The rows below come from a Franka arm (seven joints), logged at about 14 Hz.
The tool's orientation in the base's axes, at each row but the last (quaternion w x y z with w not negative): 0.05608, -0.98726, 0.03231, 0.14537; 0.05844, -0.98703, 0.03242, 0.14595; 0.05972, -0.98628, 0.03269, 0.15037; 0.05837, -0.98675, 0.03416, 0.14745; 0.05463, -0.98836, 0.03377, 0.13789; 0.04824, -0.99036, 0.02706, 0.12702; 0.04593, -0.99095, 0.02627, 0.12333
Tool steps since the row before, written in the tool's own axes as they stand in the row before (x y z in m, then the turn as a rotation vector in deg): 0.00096, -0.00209, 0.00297, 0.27, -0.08, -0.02; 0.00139, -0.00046, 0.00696, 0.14, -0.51, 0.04; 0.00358, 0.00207, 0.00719, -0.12, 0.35, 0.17; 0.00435, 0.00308, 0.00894, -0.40, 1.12, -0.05; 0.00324, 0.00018, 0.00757, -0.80, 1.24, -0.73; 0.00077, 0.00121, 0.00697, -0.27, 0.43, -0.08; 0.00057, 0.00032, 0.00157, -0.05, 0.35, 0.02
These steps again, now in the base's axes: 0.00024, 0.00238, -0.00289, 0.27, 0.06, -0.05; -0.00061, 0.00126, -0.00697, 0.16, 0.50, -0.02; 0.00114, -0.00130, -0.00811, -0.19, -0.32, -0.16; 0.00132, -0.00215, -0.01010, -0.46, -1.10, 0.05; 0.00106, 0.00054, -0.00815, -0.67, -1.27, 0.80; -0.00107, -0.00052, -0.00702, -0.27, -0.42, 0.11; 0.00015, -0.00019, -0.00168, -0.08, -0.34, -0.04
